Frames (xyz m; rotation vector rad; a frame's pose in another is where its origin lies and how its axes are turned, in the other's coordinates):
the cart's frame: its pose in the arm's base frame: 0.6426 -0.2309 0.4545 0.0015 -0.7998 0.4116
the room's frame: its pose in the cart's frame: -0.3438 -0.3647 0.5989 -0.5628 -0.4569 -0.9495
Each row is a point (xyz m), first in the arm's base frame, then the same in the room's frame.
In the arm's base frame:
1: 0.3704 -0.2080 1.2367
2: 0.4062 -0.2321 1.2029
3: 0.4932 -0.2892 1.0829
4: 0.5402 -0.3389 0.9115
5: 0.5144 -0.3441 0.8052
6: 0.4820 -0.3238 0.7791
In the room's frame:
1: 0.2220 0.7549 0.2470
2: 0.2090 0.7438 0.1950
3: 0.1442 0.7045 0.0554
4: 0.0261 0.6313 -0.0661
5: -0.0665 0.5761 -0.0850
6: -0.1031 0.5651 -0.0588

